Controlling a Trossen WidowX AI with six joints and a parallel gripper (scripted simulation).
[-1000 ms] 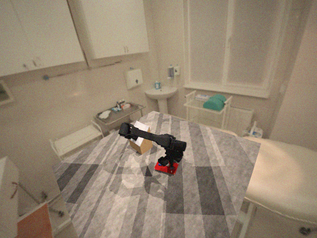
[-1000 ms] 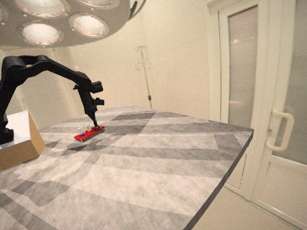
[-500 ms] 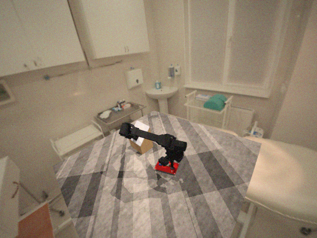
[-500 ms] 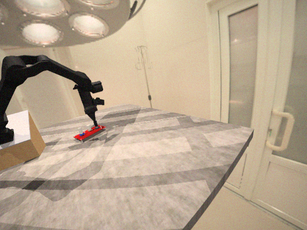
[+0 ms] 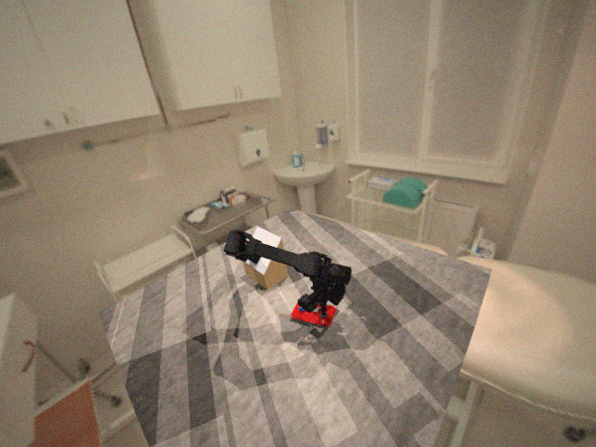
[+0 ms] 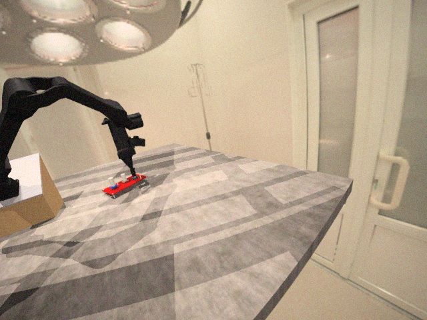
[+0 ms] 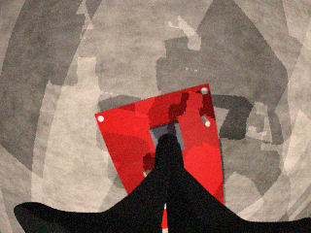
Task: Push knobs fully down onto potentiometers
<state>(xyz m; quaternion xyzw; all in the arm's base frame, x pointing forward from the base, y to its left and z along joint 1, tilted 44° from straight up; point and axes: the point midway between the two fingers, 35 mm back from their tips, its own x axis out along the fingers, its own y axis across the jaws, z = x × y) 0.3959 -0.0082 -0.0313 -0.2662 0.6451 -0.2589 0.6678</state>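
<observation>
Right now the black knob is 1 cm below my gripper tip. From my gripper tip the other things lie so: grey knob: 9 cm behind, 3 cm to the right, 2 cm below.
</observation>
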